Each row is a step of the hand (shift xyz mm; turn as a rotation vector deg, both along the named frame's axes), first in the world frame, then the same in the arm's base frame.
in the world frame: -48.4 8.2 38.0 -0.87 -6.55 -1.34
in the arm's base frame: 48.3 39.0 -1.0 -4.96 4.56 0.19
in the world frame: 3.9 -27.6 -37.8 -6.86 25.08 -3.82
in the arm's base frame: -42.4 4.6 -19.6 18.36 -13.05 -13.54
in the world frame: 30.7 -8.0 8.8 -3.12 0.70 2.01
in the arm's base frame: -14.0 -13.3 26.7 2.99 2.27 -0.45
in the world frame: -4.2 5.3 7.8 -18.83 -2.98 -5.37
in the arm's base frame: 10.0 1.6 2.2 3.06 13.38 -14.28
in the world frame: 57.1 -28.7 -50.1 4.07 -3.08 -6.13
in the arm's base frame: -73.3 -34.9 2.1 -7.40 -2.54 -1.55
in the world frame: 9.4 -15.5 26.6 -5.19 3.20 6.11
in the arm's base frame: 0.1 11.6 30.0 7.96 3.23 0.85
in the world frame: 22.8 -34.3 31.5 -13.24 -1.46 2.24
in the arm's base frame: -16.1 16.3 46.5 6.01 10.74 -5.57
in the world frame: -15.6 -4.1 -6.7 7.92 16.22 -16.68
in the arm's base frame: 0.1 11.5 -13.1 -1.55 -21.09 -12.53
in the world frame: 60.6 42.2 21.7 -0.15 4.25 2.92
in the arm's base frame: 15.5 -63.4 40.8 4.69 -1.87 1.04
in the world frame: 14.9 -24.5 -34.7 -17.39 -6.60 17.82
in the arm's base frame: -43.3 -4.1 -11.6 13.05 21.55 5.37
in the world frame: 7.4 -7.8 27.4 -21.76 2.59 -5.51
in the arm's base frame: 6.9 8.1 27.5 8.15 11.65 -17.56
